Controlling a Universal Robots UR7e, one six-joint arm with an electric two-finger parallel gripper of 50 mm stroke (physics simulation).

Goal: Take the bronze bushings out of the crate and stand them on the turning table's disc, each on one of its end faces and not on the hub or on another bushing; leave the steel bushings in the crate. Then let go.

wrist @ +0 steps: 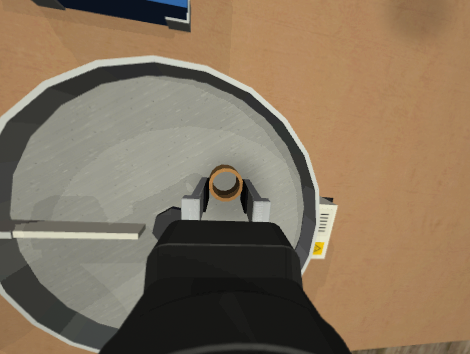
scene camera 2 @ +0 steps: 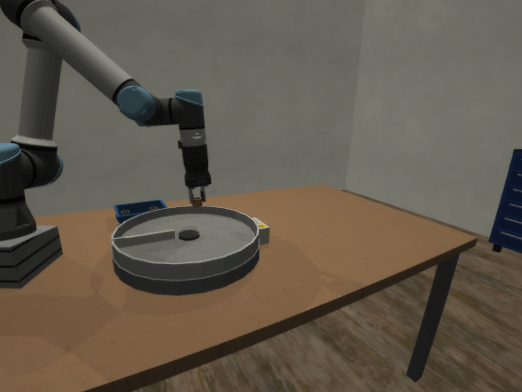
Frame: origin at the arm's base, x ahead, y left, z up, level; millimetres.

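Seen in the pictures: gripper, fingertip midpoint: (wrist: 225, 188) (scene camera 2: 198, 202); arm's base, origin of the base link: (scene camera 2: 2, 233).
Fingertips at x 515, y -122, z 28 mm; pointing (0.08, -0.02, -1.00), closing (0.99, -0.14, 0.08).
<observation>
Pixels of each thing's top centre, then the offset from my fingertips to it. "pt": a spot on its surface instead.
- bronze bushing, middle of its top: (wrist: 226, 185) (scene camera 2: 197, 198) dy +7, dx +1, dz +12 mm
- turning table's grey disc, middle of its top: (wrist: 175, 229) (scene camera 2: 188, 233) dy -73, dx -72, dz -68 mm
- dark hub, middle of its top: (wrist: 175, 229) (scene camera 2: 188, 233) dy -73, dx -72, dz -68 mm
- blue crate, middle of its top: (scene camera 2: 141, 207) dy +286, dx -102, dz -78 mm
- straight divider bar, surface spot: (wrist: 75, 231) (scene camera 2: 148, 234) pt dy -47, dx -182, dz -49 mm
- small white box with a yellow label, surface spot: (wrist: 325, 230) pt dy -115, dx +167, dz -70 mm
A bronze bushing (scene camera 2: 197, 202) (wrist: 225, 198) is held upright between the fingertips. My gripper (scene camera 2: 197, 198) (wrist: 225, 188) is shut on it, high above the disc, over the part to the right of the hub in the wrist view. The turning table's grey disc (scene camera 2: 215, 231) (wrist: 125, 110) has a dark hub (scene camera 2: 189, 235) (wrist: 165, 222), partly hidden by the gripper in the wrist view. The blue crate (scene camera 2: 141, 204) (wrist: 120, 12) stands behind the turning table. Ring-shaped steel bushings (scene camera 2: 125, 212) (scene camera 2: 153, 208) show faintly in it; its inside is mostly hidden.
A raised rim (scene camera 2: 185, 271) (wrist: 294, 135) surrounds the disc. A straight divider bar (scene camera 2: 145, 237) (wrist: 75, 231) reaches from the rim toward the hub. A small white box with a yellow label (scene camera 2: 263, 234) (wrist: 325, 230) stands against the rim's right side.
</observation>
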